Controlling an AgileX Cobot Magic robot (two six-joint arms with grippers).
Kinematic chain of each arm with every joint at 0, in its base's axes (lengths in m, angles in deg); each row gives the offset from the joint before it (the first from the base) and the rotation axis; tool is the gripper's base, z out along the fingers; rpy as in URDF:
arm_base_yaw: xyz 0 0 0.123 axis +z
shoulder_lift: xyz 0 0 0 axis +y
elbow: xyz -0.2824 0 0.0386 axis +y
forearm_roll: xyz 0.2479 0 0.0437 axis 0.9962 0 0.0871
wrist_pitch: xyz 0 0 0 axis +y
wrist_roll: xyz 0.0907 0 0.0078 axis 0.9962 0 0.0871
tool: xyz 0 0 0 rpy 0 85 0
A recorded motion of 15 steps. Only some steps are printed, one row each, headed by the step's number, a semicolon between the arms.
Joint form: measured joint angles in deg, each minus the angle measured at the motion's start. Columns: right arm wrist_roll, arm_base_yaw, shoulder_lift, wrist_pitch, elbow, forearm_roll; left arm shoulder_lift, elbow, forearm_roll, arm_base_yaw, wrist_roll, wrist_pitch.
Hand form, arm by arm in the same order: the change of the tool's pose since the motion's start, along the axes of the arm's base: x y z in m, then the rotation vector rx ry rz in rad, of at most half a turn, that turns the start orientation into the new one. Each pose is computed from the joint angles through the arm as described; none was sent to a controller.
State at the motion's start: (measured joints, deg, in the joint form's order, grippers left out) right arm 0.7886 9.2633 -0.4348 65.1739 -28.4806 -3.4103; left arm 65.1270 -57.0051 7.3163 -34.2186 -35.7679 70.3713
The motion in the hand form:
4: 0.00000 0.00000 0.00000 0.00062 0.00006 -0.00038; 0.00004 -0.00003 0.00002 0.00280 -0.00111 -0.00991
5: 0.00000 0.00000 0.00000 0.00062 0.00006 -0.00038; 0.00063 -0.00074 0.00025 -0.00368 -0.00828 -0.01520
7: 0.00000 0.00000 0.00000 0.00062 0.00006 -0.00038; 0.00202 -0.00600 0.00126 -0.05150 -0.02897 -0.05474
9: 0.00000 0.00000 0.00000 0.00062 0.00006 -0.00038; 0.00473 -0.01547 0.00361 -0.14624 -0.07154 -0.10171
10: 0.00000 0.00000 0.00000 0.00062 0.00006 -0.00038; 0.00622 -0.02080 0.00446 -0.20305 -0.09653 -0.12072
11: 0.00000 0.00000 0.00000 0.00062 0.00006 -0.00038; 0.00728 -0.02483 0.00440 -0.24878 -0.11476 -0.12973
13: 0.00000 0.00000 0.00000 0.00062 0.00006 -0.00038; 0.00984 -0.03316 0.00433 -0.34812 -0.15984 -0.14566
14: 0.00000 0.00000 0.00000 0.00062 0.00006 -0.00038; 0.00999 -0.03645 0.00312 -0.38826 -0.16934 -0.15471
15: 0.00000 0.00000 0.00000 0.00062 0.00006 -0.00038; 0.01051 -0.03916 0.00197 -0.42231 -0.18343 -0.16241
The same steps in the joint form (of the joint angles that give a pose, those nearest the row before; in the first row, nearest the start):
4: 0.04 0.00 0.00 0.00 0.00 0.00; 0.00 0.00 0.00 0.00 0.59 -0.03
5: 0.04 0.00 0.00 0.00 0.00 0.00; 0.00 0.00 -0.15 0.00 0.85 -0.62
7: 0.04 0.00 0.00 0.00 0.00 0.00; 0.00 0.00 -2.45 0.00 3.08 -3.36
9: 0.04 0.00 0.00 0.00 0.00 0.00; 0.00 0.11 -6.75 0.00 6.01 -8.61
10: 0.04 0.00 0.00 0.00 0.00 0.00; 0.00 0.40 -9.37 0.00 7.46 -11.85
11: 0.04 0.00 0.00 0.00 0.00 0.00; 0.00 0.84 -11.51 0.00 8.41 -14.51
13: 0.04 0.00 0.00 0.00 0.00 0.00; 0.00 1.98 -16.39 0.00 10.85 -20.65
14: 0.04 0.00 0.00 0.00 0.00 0.00; 0.00 2.69 -18.99 0.00 12.43 -22.87
15: 0.04 0.00 0.00 0.00 0.00 0.00; 0.00 3.40 -21.21 0.00 13.97 -25.12

